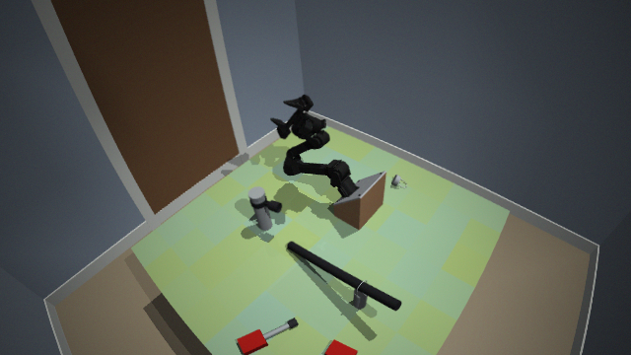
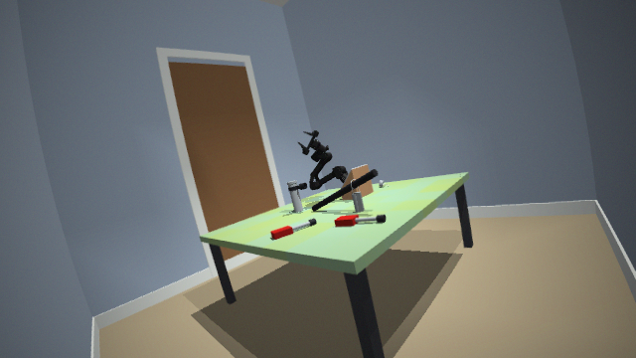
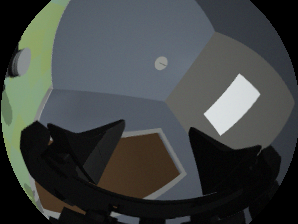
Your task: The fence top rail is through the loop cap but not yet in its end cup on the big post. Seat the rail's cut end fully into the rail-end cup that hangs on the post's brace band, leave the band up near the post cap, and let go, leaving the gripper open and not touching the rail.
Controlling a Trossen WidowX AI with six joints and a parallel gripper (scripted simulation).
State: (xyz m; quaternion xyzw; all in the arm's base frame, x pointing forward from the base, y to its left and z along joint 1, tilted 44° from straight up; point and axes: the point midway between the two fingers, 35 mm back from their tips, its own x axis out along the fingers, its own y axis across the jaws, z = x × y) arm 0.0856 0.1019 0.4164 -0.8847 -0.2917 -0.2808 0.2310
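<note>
My gripper tip is 33 cm above the rail-end cup, 14 cm short of it and 8 cm to the right of it. Also, from my gripper tip: small grey fitting 48 cm below, 44 cm behind, 29 cm to the left; then short grey post 56 cm to the left, 39 cm below, 15 cm ahead.
</note>
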